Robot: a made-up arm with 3 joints.
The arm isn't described. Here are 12 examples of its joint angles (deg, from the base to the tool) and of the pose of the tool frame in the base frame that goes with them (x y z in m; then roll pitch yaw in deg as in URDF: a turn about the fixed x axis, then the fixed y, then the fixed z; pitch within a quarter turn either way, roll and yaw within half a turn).
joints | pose
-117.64 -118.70 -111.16 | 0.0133 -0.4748 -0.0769 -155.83 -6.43 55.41
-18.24 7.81 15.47 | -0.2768 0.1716 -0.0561 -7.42 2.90 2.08
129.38 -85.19 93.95 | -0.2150 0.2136 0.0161 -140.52 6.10 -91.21
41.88 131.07 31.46 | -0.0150 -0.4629 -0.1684 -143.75 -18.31 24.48
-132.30 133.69 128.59 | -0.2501 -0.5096 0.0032 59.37 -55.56 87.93
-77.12 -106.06 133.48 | 0.3389 0.0117 -0.0889 15.94 -38.76 -116.59
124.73 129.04 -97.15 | 0.3417 -0.1218 0.4180 29.86 27.28 -119.88
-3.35 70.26 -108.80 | 0.1141 0.2090 -0.1985 -99.90 17.48 -110.91
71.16 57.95 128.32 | 0.5119 -0.1619 0.1599 -162.13 26.90 131.79
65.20 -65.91 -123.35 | -0.1889 -0.1846 0.3927 29.97 39.95 84.09
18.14 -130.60 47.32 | -0.2265 -0.1375 0.3560 131.93 14.10 -35.14
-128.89 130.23 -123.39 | -0.4668 -0.1604 0.2150 151.23 -5.15 -39.79
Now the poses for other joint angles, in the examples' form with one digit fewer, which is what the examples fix.
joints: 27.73 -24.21 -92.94
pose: -0.085 0.060 0.368 40.6 56.1 47.3
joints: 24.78 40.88 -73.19
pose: 0.003 0.268 -0.013 -44.7 32.4 -47.9
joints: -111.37 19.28 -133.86
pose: -0.090 0.232 -0.129 164.5 -63.3 -148.0
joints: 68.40 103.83 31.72
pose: 0.236 -0.374 -0.200 -147.6 -48.1 49.9
